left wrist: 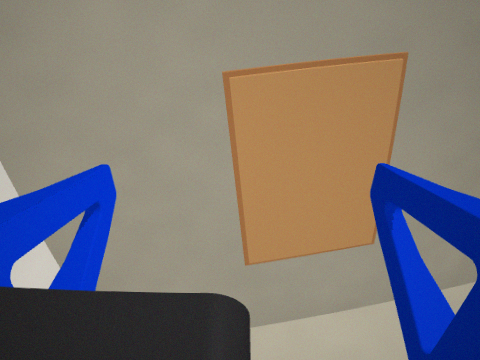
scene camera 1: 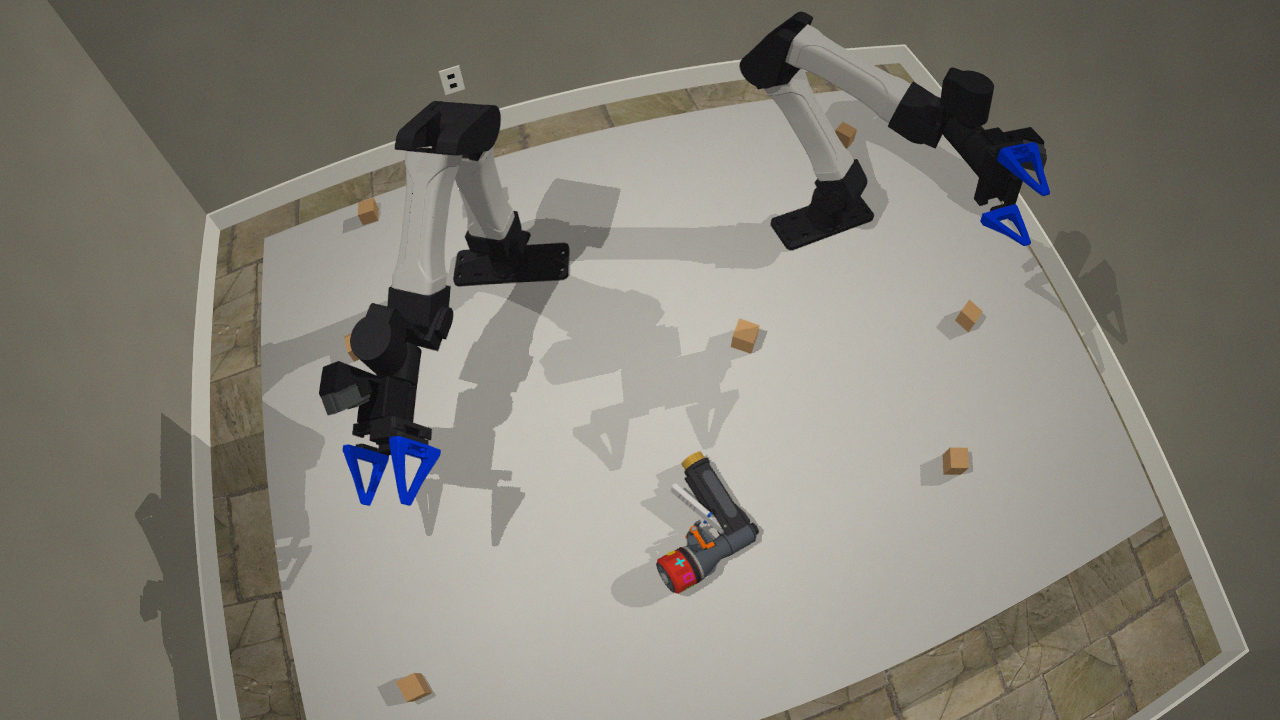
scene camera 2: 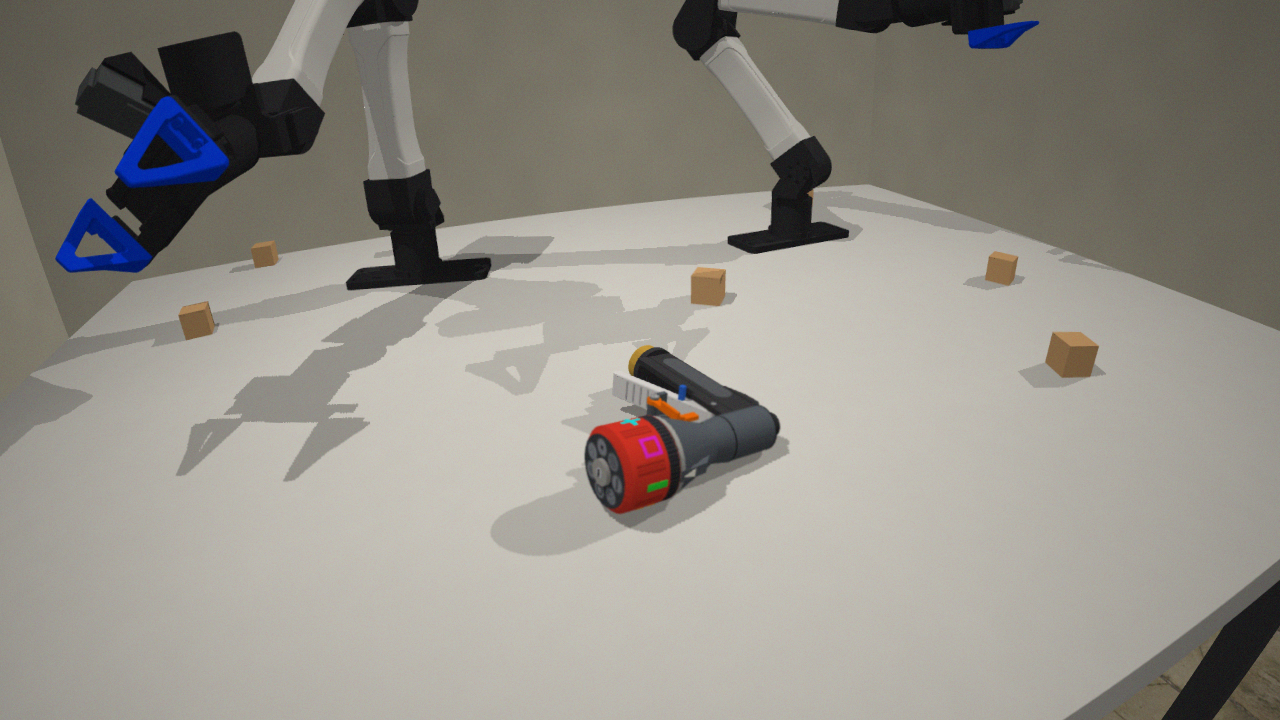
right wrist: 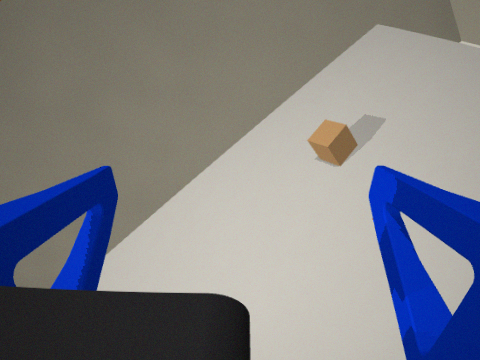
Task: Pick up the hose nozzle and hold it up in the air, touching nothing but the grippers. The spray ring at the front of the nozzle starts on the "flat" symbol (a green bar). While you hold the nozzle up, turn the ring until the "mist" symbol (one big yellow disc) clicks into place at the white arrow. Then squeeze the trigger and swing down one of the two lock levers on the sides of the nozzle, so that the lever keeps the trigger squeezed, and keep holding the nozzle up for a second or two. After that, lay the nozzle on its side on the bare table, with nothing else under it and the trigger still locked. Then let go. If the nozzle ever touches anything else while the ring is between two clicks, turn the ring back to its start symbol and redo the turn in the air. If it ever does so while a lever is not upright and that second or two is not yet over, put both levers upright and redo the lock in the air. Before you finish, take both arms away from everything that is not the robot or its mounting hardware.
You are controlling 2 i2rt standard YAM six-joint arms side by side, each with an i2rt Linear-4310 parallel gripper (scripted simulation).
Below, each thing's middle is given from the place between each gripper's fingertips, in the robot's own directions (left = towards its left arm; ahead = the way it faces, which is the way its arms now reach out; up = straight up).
Now: left hand (scene camera 1: 1036, 220) 48 cm to the left of the trigger (scene camera 2: 629, 388), 36 cm above it and 18 cm short of it. The rest, counted from my left hand: red spray ring (scene camera 1: 679, 567): 52 cm to the right, 35 cm below, 26 cm ahead.
Right now my right hand (scene camera 2: 90, 224) is 110 mm short of the red spray ring, 340 mm to the right of it and 180 mm above it. Round my right hand: trigger (20 mm ahead, 390 mm to the left, 190 mm below).
